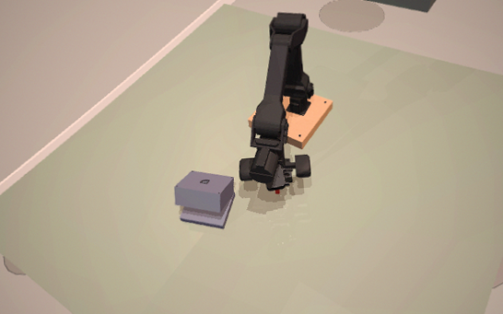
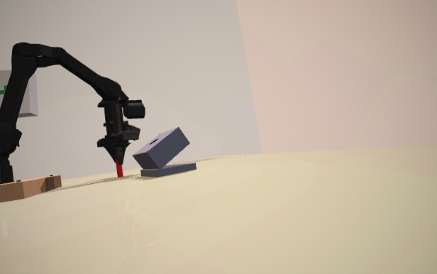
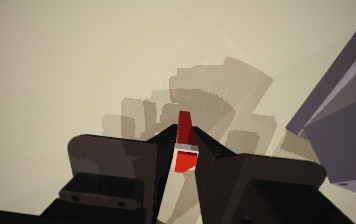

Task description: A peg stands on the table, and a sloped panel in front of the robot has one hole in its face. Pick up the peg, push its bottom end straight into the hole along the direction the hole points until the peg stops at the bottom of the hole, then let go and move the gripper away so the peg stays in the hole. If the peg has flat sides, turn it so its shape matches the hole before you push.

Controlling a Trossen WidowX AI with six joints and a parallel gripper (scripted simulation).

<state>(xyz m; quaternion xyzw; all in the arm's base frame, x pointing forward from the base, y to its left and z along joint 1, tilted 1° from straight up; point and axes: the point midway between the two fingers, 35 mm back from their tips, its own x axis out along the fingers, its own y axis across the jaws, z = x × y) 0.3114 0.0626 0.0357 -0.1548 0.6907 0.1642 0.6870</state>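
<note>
Now: gripper tip 110 mm short of the grey sloped panel, 170 mm to the left of it and 30 mm below it. Also, from my gripper tip: grey base plate (120 mm ahead, 160 mm to the right, 30 mm below); then red peg (20 mm above).
</note>
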